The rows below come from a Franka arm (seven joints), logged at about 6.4 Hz.
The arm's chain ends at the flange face. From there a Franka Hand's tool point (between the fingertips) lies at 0.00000 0.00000 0.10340 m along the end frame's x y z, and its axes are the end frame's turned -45 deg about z.
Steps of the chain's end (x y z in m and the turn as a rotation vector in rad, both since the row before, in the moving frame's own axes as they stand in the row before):
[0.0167, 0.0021, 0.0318, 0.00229, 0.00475, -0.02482]
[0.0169, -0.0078, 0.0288, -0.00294, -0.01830, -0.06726]
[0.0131, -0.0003, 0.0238, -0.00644, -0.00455, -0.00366]
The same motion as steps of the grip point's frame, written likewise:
[0.0108, 0.0135, 0.0318, -0.00174, 0.00498, -0.02482]
[0.0159, 0.0054, 0.0288, 0.01086, -0.01502, -0.06726]
[0.0087, 0.0092, 0.0238, -0.00134, -0.00777, -0.00366]

